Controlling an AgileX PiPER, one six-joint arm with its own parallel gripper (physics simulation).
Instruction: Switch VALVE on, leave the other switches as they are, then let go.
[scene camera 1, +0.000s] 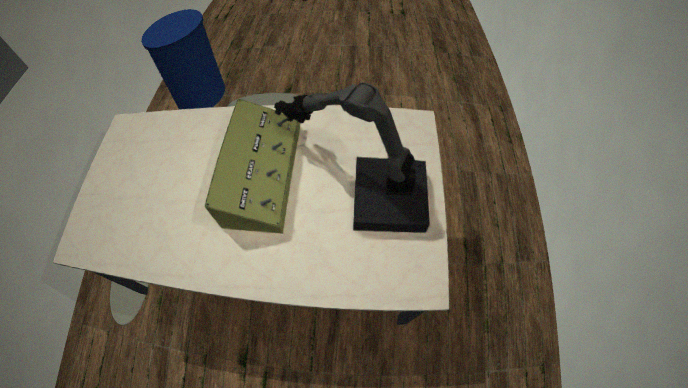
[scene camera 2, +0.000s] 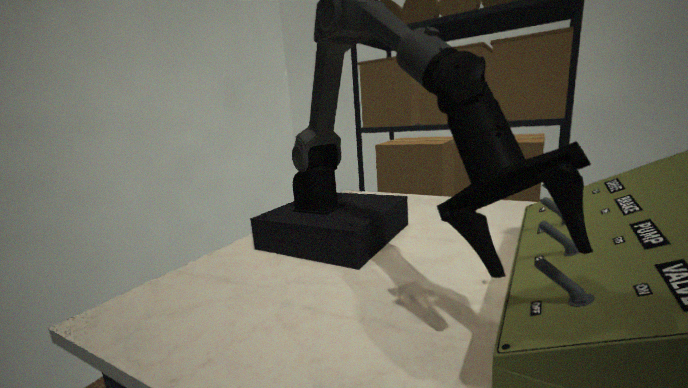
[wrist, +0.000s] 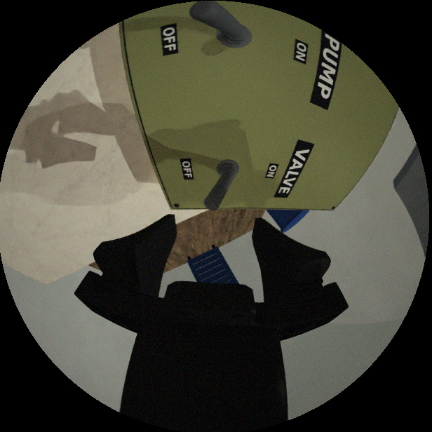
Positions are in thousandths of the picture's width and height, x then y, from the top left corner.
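Looking through scene camera 2, I find my gripper (scene camera 2: 784, 684). The wrist view shows my gripper (wrist: 497, 522) too.
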